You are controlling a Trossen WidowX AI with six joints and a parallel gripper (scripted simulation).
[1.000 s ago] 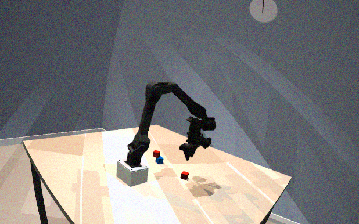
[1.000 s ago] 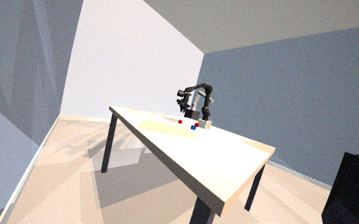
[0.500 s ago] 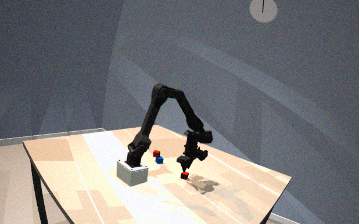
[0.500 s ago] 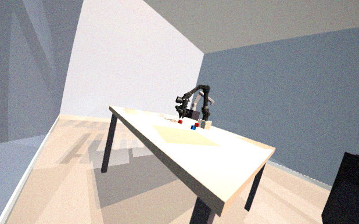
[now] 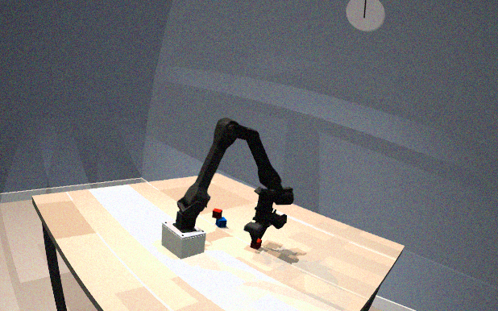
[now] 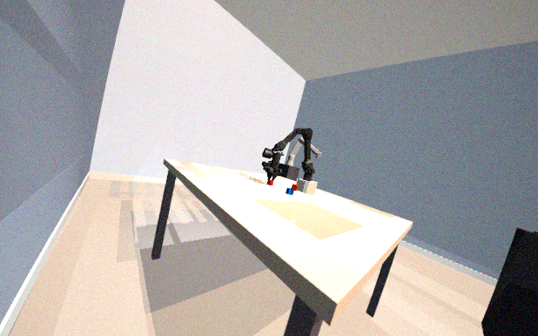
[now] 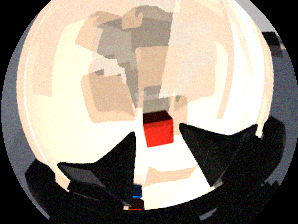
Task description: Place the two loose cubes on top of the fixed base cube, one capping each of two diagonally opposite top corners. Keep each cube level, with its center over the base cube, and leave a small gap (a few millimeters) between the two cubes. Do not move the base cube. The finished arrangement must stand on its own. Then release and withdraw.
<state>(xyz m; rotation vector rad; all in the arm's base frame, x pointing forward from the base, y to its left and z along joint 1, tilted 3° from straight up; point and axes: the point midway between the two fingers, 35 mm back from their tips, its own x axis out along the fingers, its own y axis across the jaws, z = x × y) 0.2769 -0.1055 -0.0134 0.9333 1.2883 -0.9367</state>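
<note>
The red cube is 23 cm to the left of my gripper tip and 2 cm above it. Round my gripper tip: blue cube 1 cm ahead, 21 cm to the left, 1 cm below.
</note>
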